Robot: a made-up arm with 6 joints.
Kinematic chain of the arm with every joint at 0, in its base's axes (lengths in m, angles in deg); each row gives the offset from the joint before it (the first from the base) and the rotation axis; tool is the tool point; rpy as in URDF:
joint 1: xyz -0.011 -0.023 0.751 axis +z
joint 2: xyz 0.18 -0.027 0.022 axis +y
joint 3: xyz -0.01 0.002 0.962 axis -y
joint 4: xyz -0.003 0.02 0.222 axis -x
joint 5: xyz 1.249 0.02 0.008 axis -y
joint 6: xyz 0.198 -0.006 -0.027 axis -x
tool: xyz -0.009 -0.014 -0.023 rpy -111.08 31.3 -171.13
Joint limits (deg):
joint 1: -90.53..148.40
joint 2: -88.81..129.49
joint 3: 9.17..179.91
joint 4: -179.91..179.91
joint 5: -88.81..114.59
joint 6: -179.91..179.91
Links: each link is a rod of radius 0.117 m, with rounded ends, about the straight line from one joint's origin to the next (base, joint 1, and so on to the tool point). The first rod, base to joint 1, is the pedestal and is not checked.
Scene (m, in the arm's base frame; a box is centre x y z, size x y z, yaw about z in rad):
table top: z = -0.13
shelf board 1: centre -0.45 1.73 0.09 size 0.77 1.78 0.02 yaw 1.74
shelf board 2: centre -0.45 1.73 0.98 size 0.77 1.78 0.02 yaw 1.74
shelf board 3: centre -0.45 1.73 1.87 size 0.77 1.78 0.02 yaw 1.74
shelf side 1: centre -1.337 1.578 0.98 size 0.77 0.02 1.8 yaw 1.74
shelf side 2: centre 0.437 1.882 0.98 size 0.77 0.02 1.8 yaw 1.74
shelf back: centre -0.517 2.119 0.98 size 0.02 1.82 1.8 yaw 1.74
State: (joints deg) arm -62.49 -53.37 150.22 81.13 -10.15 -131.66
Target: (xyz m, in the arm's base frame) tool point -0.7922 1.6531 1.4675
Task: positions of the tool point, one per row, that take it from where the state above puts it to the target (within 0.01 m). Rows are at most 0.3 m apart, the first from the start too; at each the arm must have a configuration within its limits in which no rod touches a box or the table.
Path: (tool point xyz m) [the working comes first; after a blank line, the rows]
Joints at the target: -66.38 -37.32 138.28 80.71 -9.93 -131.65
Straight joint move there: touches shelf board 2.

1: -0.9320 1.4815 0.6144
2: -0.9450 1.3653 0.6121
3: -0.9355 1.2424 0.6056
4: -0.9026 1.1192 0.5992
5: -0.8495 1.0014 0.5986
6: -0.7815 0.8940 0.6075
7: -0.7734 0.9379 0.8919
8: -0.7311 0.9333 1.1830
9: -0.6592 0.8748 1.4675
10: -0.7223 1.0387 1.5029
11: -0.7671 1.2034 1.5242
12: -0.7929 1.3639 1.5276
13: -0.8003 1.5154 1.5093
14: -0.7923 1.6531 1.4675

